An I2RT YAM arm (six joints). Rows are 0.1 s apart.
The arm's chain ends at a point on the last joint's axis. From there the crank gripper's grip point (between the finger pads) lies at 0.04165 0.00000 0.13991 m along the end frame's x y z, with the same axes.
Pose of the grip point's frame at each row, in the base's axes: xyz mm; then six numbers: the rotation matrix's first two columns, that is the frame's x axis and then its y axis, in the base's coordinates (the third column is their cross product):
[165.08 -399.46 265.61 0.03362 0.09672 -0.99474 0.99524 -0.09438 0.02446]
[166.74 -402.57 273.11 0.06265 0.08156 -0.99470 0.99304 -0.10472 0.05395]
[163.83 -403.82 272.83 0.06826 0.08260 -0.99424 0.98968 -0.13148 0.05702]
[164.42 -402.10 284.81 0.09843 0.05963 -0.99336 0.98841 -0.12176 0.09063]
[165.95 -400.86 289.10 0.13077 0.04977 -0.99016 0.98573 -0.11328 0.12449]
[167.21 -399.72 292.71 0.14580 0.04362 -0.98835 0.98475 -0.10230 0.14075]
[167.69 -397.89 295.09 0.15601 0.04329 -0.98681 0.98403 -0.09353 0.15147]
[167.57 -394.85 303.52 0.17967 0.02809 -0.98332 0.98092 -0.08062 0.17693]
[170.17 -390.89 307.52 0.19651 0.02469 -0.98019 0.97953 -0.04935 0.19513]
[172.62 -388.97 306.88 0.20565 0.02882 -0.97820 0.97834 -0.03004 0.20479]
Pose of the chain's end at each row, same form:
[176.48 -264.86 320.95 0.03362 0.09672 -0.99474 0.99524 -0.09438 0.02446]
[178.09 -267.29 326.79 0.06265 0.08156 -0.99470 0.99304 -0.10472 0.05395]
[178.62 -269.05 326.93 0.06826 0.08260 -0.99424 0.98968 -0.13148 0.05702]
[176.49 -265.97 336.11 0.09843 0.05963 -0.99336 0.98841 -0.12176 0.09063]
[175.33 -264.10 339.28 0.13077 0.04977 -0.99016 0.98573 -0.11328 0.12449]
[174.42 -262.49 341.97 0.14580 0.04362 -0.98835 0.98475 -0.10230 0.14075]
[173.19 -260.53 344.19 0.15601 0.04329 -0.98681 0.98403 -0.09353 0.15147]
[170.48 -256.62 350.36 0.17967 0.02809 -0.98332 0.98092 -0.08062 0.17693]
[168.08 -252.22 353.09 0.19651 0.02469 -0.98019 0.97953 -0.04935 0.19513]
[167.34 -250.38 352.43 0.20565 0.02882 -0.97820 0.97834 -0.03004 0.20479]

